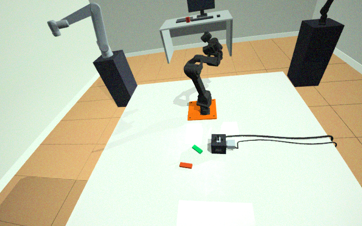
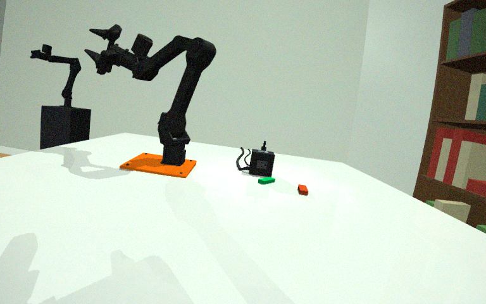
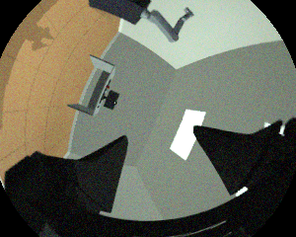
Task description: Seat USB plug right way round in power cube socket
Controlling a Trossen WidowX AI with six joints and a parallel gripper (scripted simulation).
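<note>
My gripper tip is now 670 mm short of the usb plug, 290 mm above it and 30 mm to the right of it. Round my gripper tip: green block (680 mm ahead, 380 mm below, 80 mm to the right); red block (780 mm ahead, 380 mm below, 130 mm to the right).
</note>
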